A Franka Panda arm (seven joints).
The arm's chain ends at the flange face. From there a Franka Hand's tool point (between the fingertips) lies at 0.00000 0.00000 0.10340 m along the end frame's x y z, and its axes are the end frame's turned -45 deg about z.
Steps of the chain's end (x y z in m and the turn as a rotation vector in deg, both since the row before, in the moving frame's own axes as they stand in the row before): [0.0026, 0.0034, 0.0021, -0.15, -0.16, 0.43]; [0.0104, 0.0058, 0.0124, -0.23, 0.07, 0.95]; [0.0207, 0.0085, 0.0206, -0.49, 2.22, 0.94]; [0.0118, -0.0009, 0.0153, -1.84, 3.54, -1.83]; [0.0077, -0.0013, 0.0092, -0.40, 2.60, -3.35]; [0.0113, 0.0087, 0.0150, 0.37, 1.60, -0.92]
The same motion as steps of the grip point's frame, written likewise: [-0.0010, 0.0042, 0.0021, 0.01, -0.22, 0.43]; [0.0030, 0.0118, 0.0124, -0.21, -0.11, 0.95]; [0.0108, 0.0241, 0.0205, -1.92, 1.22, 0.94]; [0.0113, 0.0145, 0.0150, -3.80, 1.20, -1.83]; [0.0093, 0.0083, 0.0091, -2.12, 1.56, -3.35]; [0.0044, 0.0157, 0.0150, -0.87, 1.39, -0.92]
